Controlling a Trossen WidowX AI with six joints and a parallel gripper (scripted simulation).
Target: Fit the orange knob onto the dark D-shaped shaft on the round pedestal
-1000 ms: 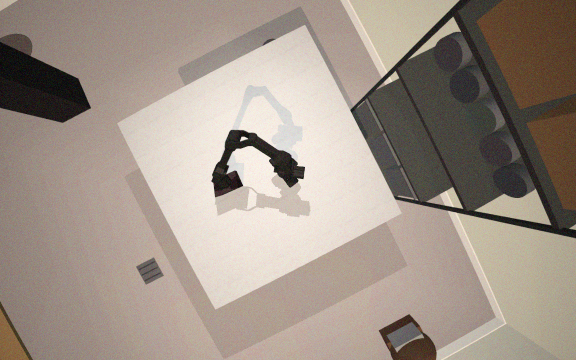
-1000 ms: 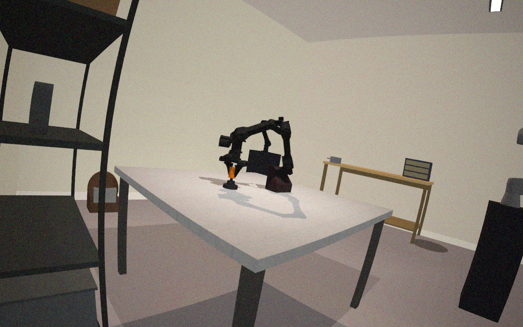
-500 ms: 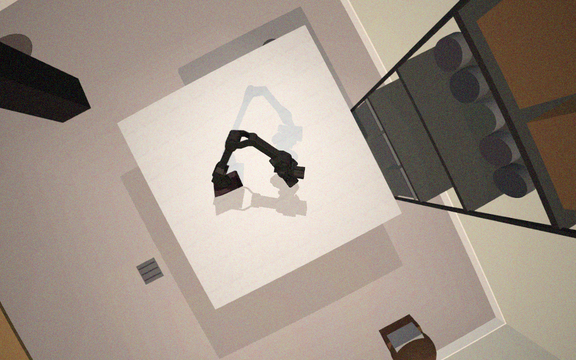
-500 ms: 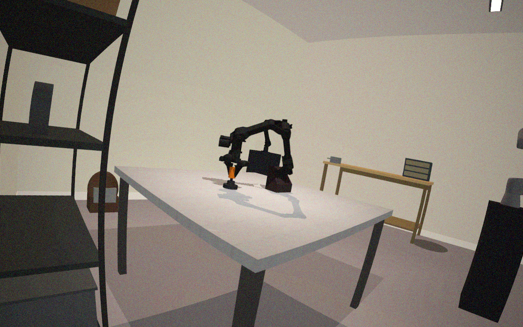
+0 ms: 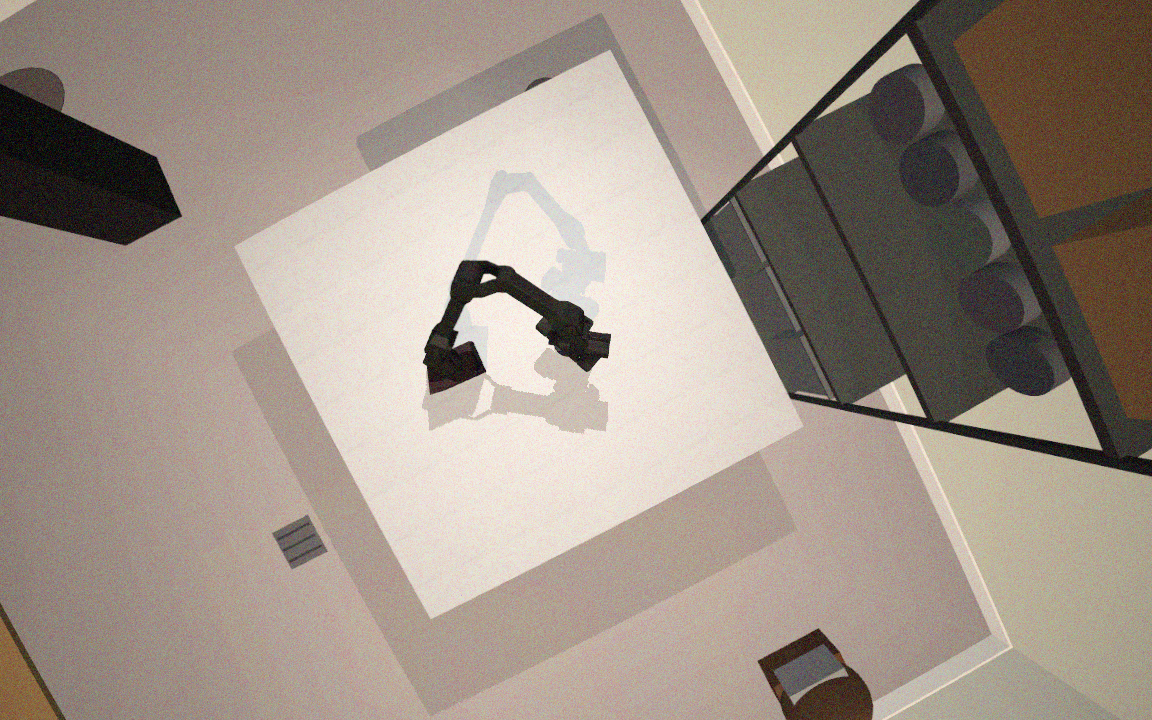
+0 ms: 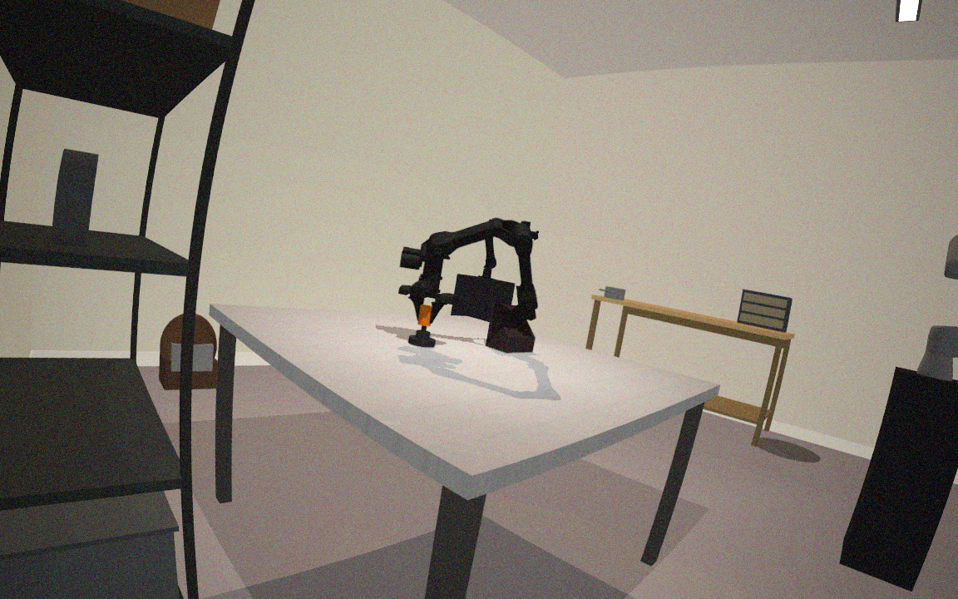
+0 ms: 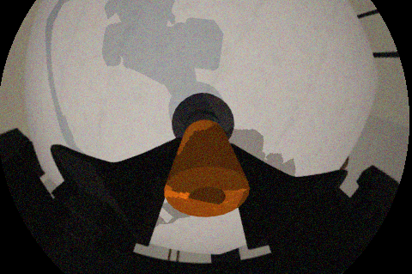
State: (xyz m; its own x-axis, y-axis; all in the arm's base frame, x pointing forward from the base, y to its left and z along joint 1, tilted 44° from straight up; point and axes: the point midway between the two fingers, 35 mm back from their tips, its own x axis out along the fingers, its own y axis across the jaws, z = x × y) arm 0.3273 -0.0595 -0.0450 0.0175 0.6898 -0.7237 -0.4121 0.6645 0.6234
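My gripper tip is now 20 mm below the orange knob. Round my gripper tip: dark round pedestal: 40 mm below.
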